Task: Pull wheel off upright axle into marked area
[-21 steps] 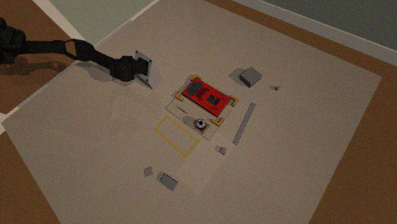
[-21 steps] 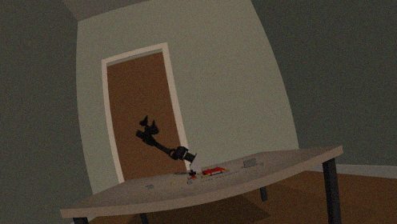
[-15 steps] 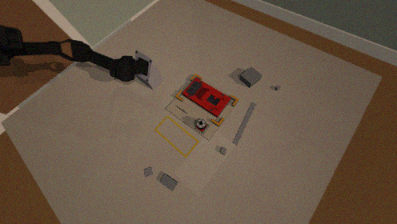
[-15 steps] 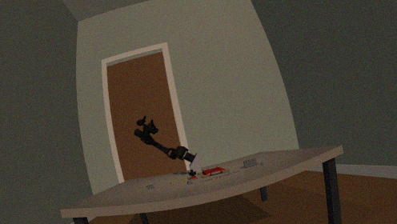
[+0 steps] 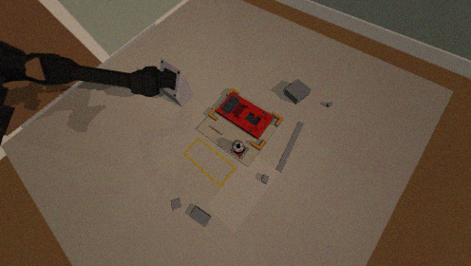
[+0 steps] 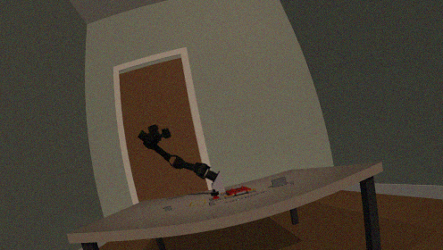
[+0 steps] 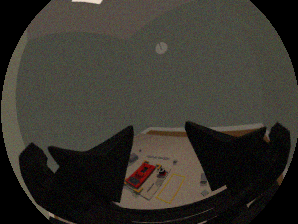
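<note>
Now: gripper tip 410 mm above the wheel, 230 mm short of it and 200 mm to the right of it. From my gripper tip the other things lie so: long grey bar: 440 mm below, 370 mm ahead, 320 mm to the left; grey block: 530 mm to the left, 430 mm below, 280 mm ahead.
</note>
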